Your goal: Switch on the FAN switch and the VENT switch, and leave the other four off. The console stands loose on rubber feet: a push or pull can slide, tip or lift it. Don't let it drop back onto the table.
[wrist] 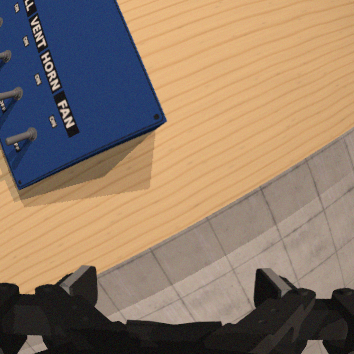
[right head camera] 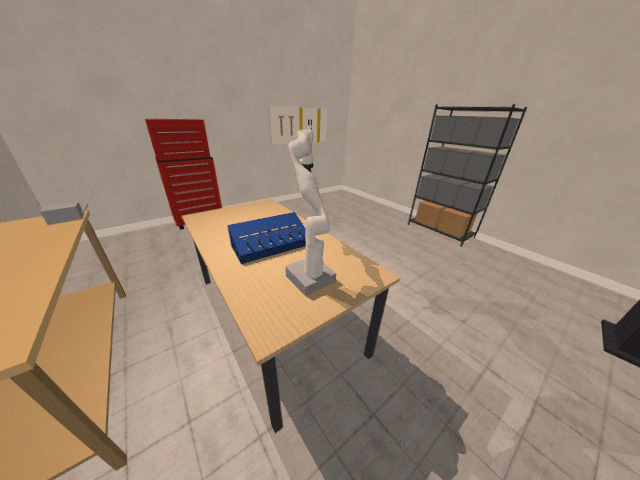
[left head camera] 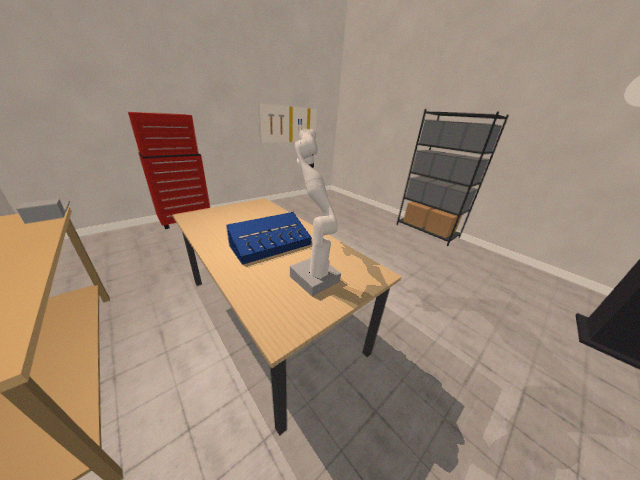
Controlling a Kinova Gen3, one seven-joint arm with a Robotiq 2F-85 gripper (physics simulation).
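Seen in the pictures: gripper, fingertip midpoint: (wrist: 175, 286); arm's base, link origin: (right head camera: 312, 272) (left head camera: 317, 272).
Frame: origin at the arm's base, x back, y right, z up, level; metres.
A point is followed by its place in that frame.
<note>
The blue console (left head camera: 261, 225) @[x -0.560, y 0.021, z 0.070 m] (right head camera: 261, 225) @[x -0.564, y 0.021, z 0.071 m] (wrist: 107, 95) @[x -0.528, y 0.242, z 0.073 m] sits on the table with its row of toggle switches on the sloped face. In the wrist view its corner with the FAN label (wrist: 66, 114) @[x -0.464, y 0.226, z 0.049 m] shows. The FAN switch (wrist: 22, 137) @[x -0.388, y 0.212, z 0.044 m] leans to the OFF side, away from its ON mark. The VENT switch (wrist: 5, 56) @[x -0.425, y 0.075, z 0.031 m] is partly cut off by the left frame edge, with the HORN switch (wrist: 11, 94) @[x -0.406, y 0.143, z 0.039 m] between them; HORN also leans to OFF. My gripper (wrist: 175, 286) @[x -0.491, y 0.391, z 0.327 m] is open and empty, high above the table's far edge, beyond the console's FAN end. Its fingertips are unclear in the head views.
The wooden table (left head camera: 258, 299) @[x -0.100, y -0.314, z -0.065 m] (right head camera: 253, 304) @[x -0.059, y -0.332, z -0.065 m] (wrist: 240, 110) @[x -0.731, y 0.374, z -0.065 m] carries the arm's grey base (left head camera: 305, 280) @[x 0.005, y -0.098, z 0.000 m] (right head camera: 299, 279) @[x 0.000, y -0.092, z -0.001 m] close to the console. In the wrist view the table edge runs diagonally, with tiled floor beyond. A red tool cabinet and a shelf rack (left head camera: 410, 178) (right head camera: 423, 173) stand farther off.
</note>
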